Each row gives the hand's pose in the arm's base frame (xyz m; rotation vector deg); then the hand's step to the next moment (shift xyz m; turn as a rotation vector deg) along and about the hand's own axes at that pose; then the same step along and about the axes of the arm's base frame.
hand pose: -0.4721 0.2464 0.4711 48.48 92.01 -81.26
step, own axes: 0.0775 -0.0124 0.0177 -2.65 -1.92 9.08
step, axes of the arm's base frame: -0.0429 -0.0216 -0.0646 0.75 -9.18 2.90
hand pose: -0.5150 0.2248 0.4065 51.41 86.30 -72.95
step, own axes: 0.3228 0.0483 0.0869 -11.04 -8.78 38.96
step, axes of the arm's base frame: -0.0326 -0.0878 -0.3245 2.64 -39.49 12.27
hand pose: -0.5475 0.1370 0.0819 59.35 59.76 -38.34
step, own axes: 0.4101 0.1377 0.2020 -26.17 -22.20 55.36
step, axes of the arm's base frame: 0.3488 -0.1244 -0.3014 -8.52 -60.11 23.59
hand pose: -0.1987 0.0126 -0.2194 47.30 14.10 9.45
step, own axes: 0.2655 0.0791 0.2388 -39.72 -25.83 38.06
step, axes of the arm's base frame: 0.3174 -0.0518 0.1742 -26.17 -53.59 11.67
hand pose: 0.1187 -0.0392 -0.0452 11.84 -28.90 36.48
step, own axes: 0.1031 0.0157 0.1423 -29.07 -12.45 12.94
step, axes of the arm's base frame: 0.0066 0.0179 0.1754 -17.37 -29.14 -4.08
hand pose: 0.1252 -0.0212 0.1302 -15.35 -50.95 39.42
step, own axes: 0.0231 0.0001 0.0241 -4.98 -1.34 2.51
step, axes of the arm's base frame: -0.0089 0.0136 0.0291 -3.55 -4.41 -0.90
